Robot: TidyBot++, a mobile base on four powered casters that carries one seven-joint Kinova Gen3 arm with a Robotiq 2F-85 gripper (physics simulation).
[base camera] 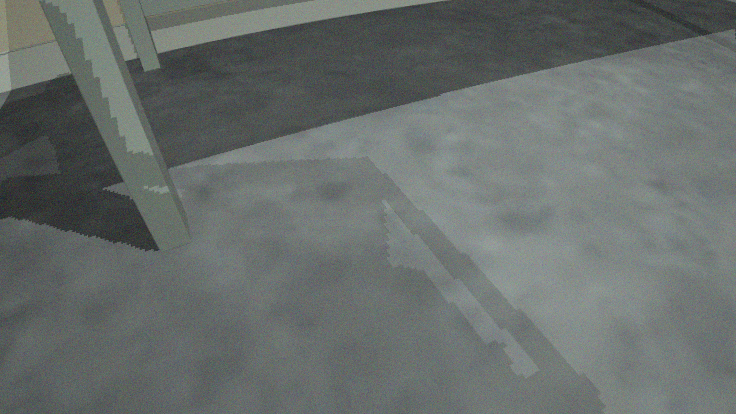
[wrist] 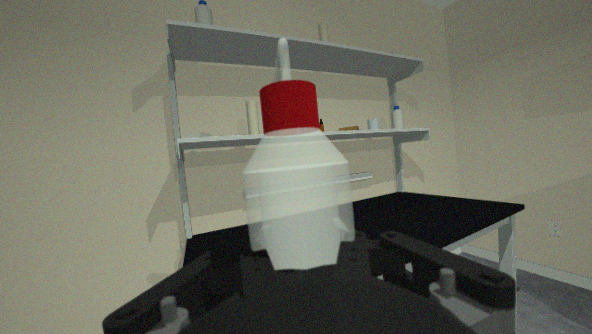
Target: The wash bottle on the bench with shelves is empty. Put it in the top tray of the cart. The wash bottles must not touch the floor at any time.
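Places are measured from the arm's base along level axes (x right, y ahead, z up), in centimetres.
Where they show: gripper, fingertip midpoint: (wrist: 302, 233).
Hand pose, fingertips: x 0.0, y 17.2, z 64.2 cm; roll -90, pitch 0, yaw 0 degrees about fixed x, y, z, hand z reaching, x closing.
Things, the pixels of their top centre, and the offset from my fingertips. "spot": a spot on its surface instead. Level surfaces: height alone.
- wash bottle at its top centre: (wrist: 279, 47) dx -0.3, dy -2.9, dz +12.6 cm
- pale cylinder at its top centre: (wrist: 251, 101) dx -18.0, dy +90.5, dz +35.9 cm
- small cup at its top centre: (wrist: 372, 119) dx +55.1, dy +128.6, dz +27.1 cm
- slanting pale leg at a spot on its surface: (base camera: 133, 139) spot: dx -23.0, dy +27.5, dz -88.2 cm
- grey floor at its surface level: dz -103.8 cm
The wash bottle (wrist: 295, 175), translucent white with a red cap and a white spout, stands upright in the middle of the wrist view. My gripper (wrist: 302, 233) is shut on its lower part; the fingertips are partly hidden by the bottle and the dark gripper body. The bench with shelves (wrist: 450, 207) has a black top and stands behind the bottle. I cannot tell from these views how high above the bench top or floor the bottle is. The cart and its top tray do not show in either view.
Two shelves (wrist: 300, 52) (wrist: 215, 142) above the bench carry blue-capped bottles (wrist: 203, 14) (wrist: 397, 119), a pale cylinder (wrist: 252, 117) and a small cup (wrist: 373, 123). A wall outlet (wrist: 555, 228) is at the right. A slanting pale leg (base camera: 133, 139) stands on the grey floor (base camera: 463, 205) at the left.
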